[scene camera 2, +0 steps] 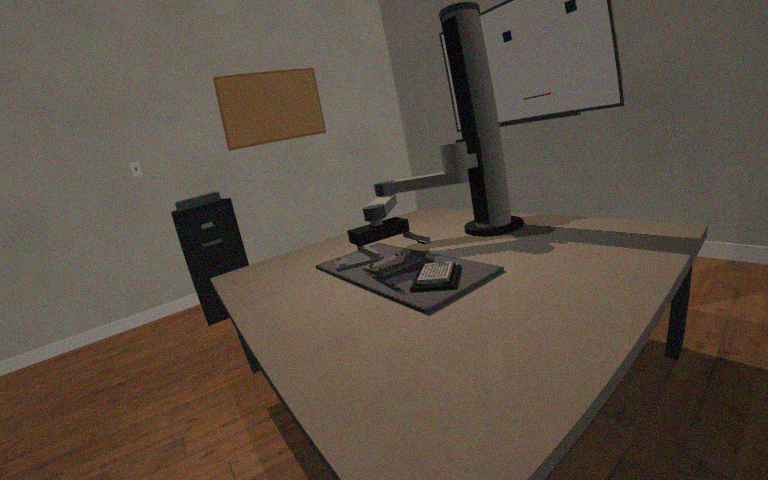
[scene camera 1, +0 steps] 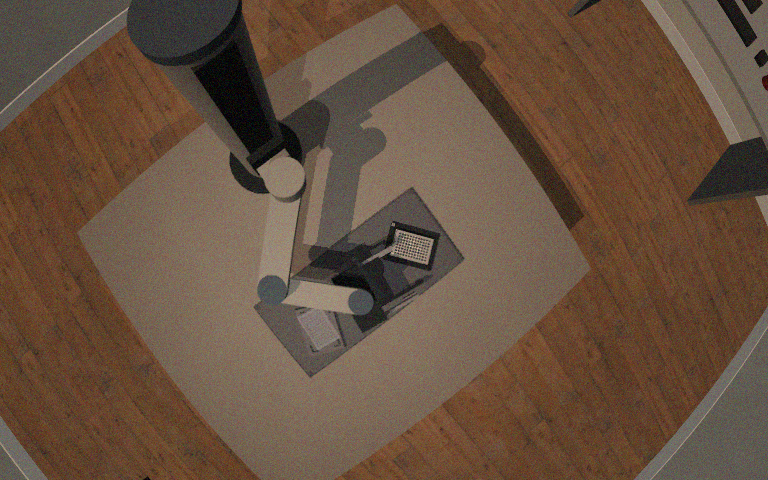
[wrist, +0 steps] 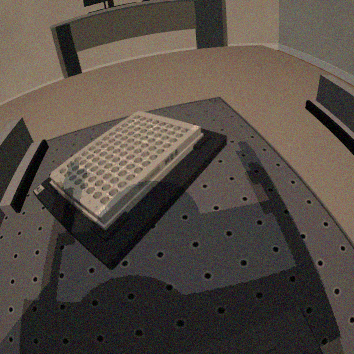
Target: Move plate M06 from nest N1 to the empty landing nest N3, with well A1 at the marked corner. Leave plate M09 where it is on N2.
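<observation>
The pale plate M06 (scene camera 1: 413, 247) (scene camera 2: 436, 271) (wrist: 125, 160) lies in the black nest N1 (scene camera 1: 434, 249) (scene camera 2: 436, 287) (wrist: 120, 250); the print on its side is too blurred to read. A small white mark (scene camera 1: 393, 224) (wrist: 40, 189) sits on a corner of the nest. The clear plate M09 (scene camera 1: 318, 329) lies on N2, partly under the arm. The grey landing nest N3 (scene camera 2: 389, 263) is in the middle, mostly hidden in scene camera 1. My gripper (scene camera 1: 390, 278) (scene camera 2: 403, 250) (wrist: 179, 99) is open and empty, above the board and to the N3 side of M06.
The dark perforated board (scene camera 1: 447, 254) (scene camera 2: 481, 271) (wrist: 225, 250) carries the nests and lies on the beige table (scene camera 1: 198, 339) (scene camera 2: 453, 367). The arm's tall column (scene camera 1: 192, 84) (scene camera 2: 487, 141) stands at the back. A dark cabinet (scene camera 2: 212, 260) stands beyond the table.
</observation>
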